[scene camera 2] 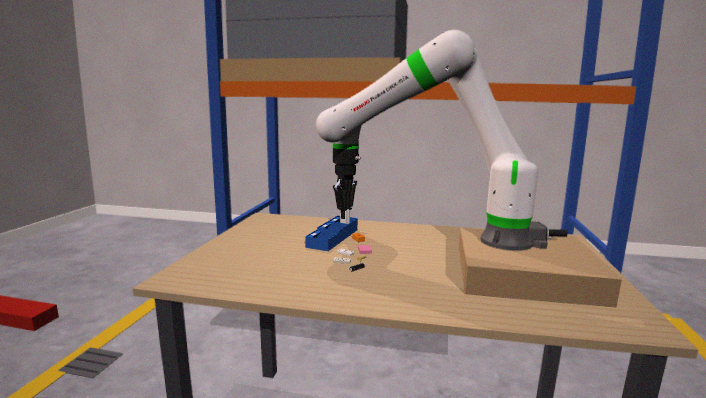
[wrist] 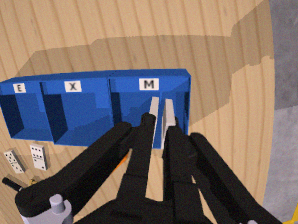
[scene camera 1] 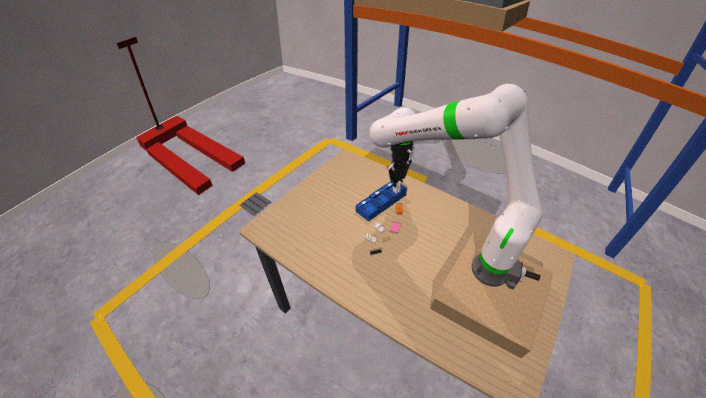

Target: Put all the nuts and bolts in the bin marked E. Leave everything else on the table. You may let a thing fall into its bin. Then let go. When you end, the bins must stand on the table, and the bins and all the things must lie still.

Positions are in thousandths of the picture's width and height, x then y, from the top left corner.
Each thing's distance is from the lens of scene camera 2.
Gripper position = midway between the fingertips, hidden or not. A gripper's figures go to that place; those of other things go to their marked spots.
my gripper (scene camera 2: 488,569): 1.57 m
blue bin row (scene camera 2: 465,592): 1.44 m
